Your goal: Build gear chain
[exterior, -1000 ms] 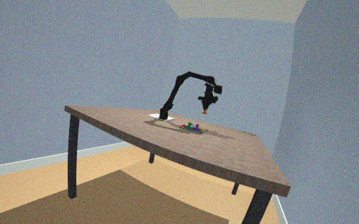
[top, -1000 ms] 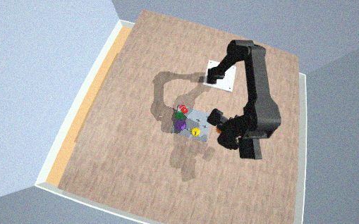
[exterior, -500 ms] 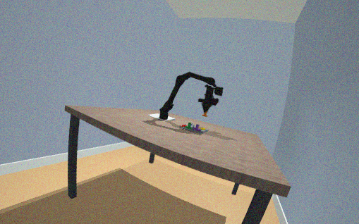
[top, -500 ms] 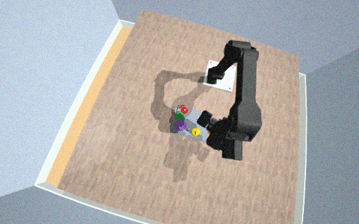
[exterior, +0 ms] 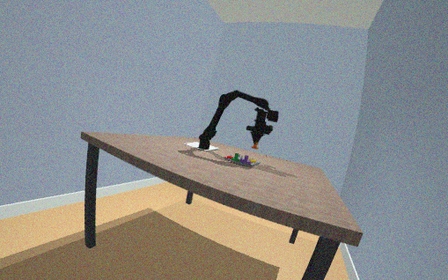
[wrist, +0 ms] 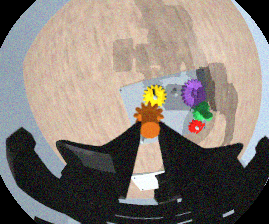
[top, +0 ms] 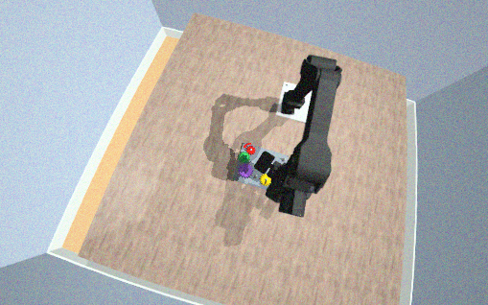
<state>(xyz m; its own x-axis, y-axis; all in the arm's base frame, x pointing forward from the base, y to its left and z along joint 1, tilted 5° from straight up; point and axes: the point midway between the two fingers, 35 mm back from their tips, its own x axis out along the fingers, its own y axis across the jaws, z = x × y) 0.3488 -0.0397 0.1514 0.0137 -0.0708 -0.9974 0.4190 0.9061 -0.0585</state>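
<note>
My gripper tip is now 20 mm to the left of the yellow gear and 100 mm above it. From my gripper tip the other things lie so: green gear (80 mm behind, 120 mm to the right, 90 mm below); then purple gear (20 mm behind, 110 mm to the right, 90 mm below); then orange gear (10 mm below).
</note>
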